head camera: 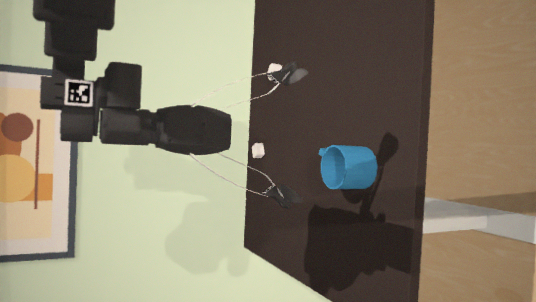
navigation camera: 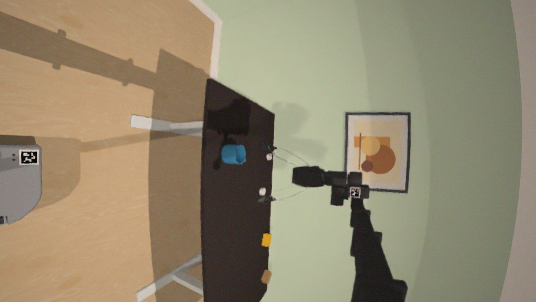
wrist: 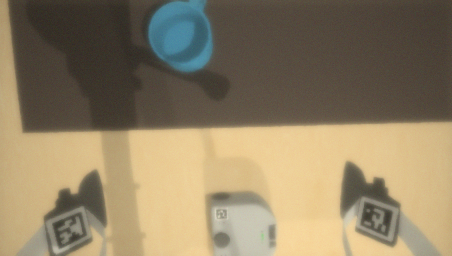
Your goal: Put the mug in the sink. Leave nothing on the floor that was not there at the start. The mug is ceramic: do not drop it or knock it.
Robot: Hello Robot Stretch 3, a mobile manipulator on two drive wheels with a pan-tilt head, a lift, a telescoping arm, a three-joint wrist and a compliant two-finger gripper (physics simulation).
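Frame: origin at the robot's base, x ahead, y left, z up, level; centimetres.
Seen in the pictures: gripper, fingertip midpoint: (head camera: pixel 303 136) (navigation camera: pixel 258 172) (wrist: pixel 223 185); robot's base, origin of the base link: (wrist: pixel 222 221).
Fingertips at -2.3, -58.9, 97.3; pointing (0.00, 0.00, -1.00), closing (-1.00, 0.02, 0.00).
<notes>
Pixels of each thing's middle, then the offset from my fingertips to it, as dx, dy, dz. Level surfaces: height alone.
- blue mug, body centre: (wrist: pixel 187 30) (head camera: pixel 344 163) (navigation camera: pixel 235 155) +4.6, -17.8, -21.3
- dark table, its level: dz -25.3
- yellow block, body centre: (navigation camera: pixel 266 239) -60.1, -64.8, -23.0
- brown block, body centre: (navigation camera: pixel 266 276) -94.7, -66.4, -22.8
A blue mug (head camera: pixel 357 167) (navigation camera: pixel 231 154) (wrist: pixel 180 37) stands upright on the dark table (head camera: pixel 340 30) (navigation camera: pixel 235 250) (wrist: pixel 325 65). Its handle points to the wall side, at the top in the wrist view. My gripper (head camera: pixel 290 135) (navigation camera: pixel 267 173) (wrist: pixel 223 185) points down from above, fingers spread wide and empty, apart from the mug. In the wrist view the mug is beyond the fingertips, left of the middle, partly cut by the top edge. The sink does not show in these views.
Two small white objects (head camera: pixel 258 150) (navigation camera: pixel 262 191) lie near the table's wall-side edge, with a yellow block (navigation camera: pixel 266 240) and a brown block (navigation camera: pixel 266 277). A framed picture (navigation camera: pixel 377 152) hangs on the wall. My grey base (navigation camera: pixel 17 182) (wrist: pixel 245 225) stands on the wooden floor.
</notes>
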